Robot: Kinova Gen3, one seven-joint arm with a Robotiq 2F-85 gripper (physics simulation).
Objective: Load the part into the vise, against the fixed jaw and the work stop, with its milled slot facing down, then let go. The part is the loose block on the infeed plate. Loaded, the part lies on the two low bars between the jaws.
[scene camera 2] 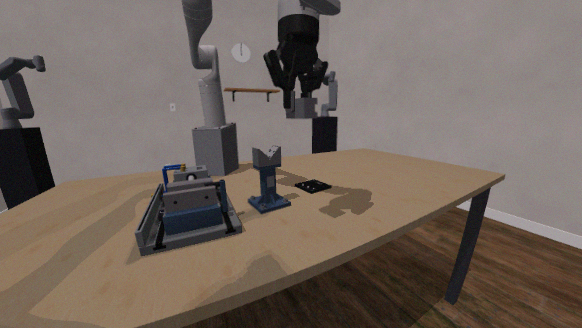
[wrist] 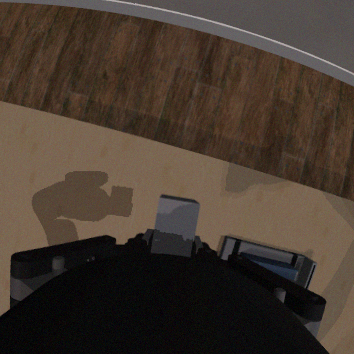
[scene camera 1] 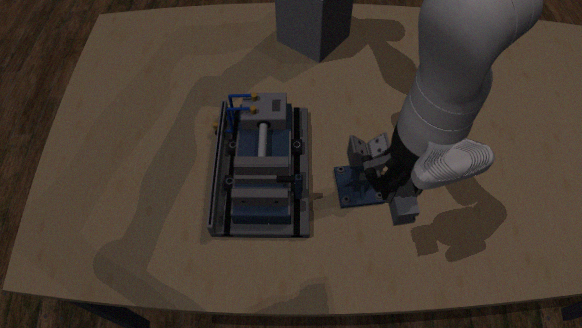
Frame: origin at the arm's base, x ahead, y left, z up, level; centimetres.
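Seen in the pictures: gripper, fingertip midpoint: (scene camera 2: 297, 112) (wrist: 171, 243) (scene camera 1: 399, 195); arm's base at its link origin: (scene camera 2: 216, 125).
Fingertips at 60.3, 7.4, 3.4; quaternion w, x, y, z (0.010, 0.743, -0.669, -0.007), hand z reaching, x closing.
Note:
Pixels of each thing's top centre, then the offset from my fingertips to it, as dx, dy, dz. "pt": a spot on its surface instead.
- grey block at its top centre: (wrist: 171, 241) (scene camera 1: 404, 192) (scene camera 2: 300, 98) +1.0, +0.1, +2.5
- dark work stop at a spot on its surface: (scene camera 1: 298, 186) (scene camera 2: 223, 191) pt -11.0, -13.5, -17.3
- black infeed plate at its top centre: (scene camera 2: 312, 184) -19.6, +17.5, -23.7
- grey V-block at a spot on its surface: (scene camera 1: 357, 150) (scene camera 2: 259, 150) pt -13.1, -3.5, -8.8
My gripper (scene camera 1: 401, 196) (scene camera 2: 299, 99) (wrist: 171, 243) is shut on the part, a grey block (scene camera 1: 404, 210) (scene camera 2: 303, 110) (wrist: 176, 219), held high above the table. In scene camera 2 a notch shows at the block's right side; which way the milled slot faces is unclear. The vise stands left of the gripper in scene camera 1, with a fixed jaw (scene camera 1: 260, 196) (scene camera 2: 191, 200), a moving jaw (scene camera 1: 262, 162) on a rod, and a dark work stop (scene camera 1: 298, 186) (scene camera 2: 223, 196) at its right side. The low bars are mostly hidden. The black infeed plate (scene camera 2: 313, 186) carries no block.
A blue stand (scene camera 1: 350, 192) (scene camera 2: 268, 182) with a grey V-block (scene camera 1: 357, 150) (scene camera 2: 267, 157) on top rises between the vise and the gripper in scene camera 1. Blue hoses (scene camera 1: 240, 95) (scene camera 2: 165, 177) bend up at the vise's back. A grey pedestal (scene camera 1: 314, 30) (scene camera 2: 215, 150) stands behind.

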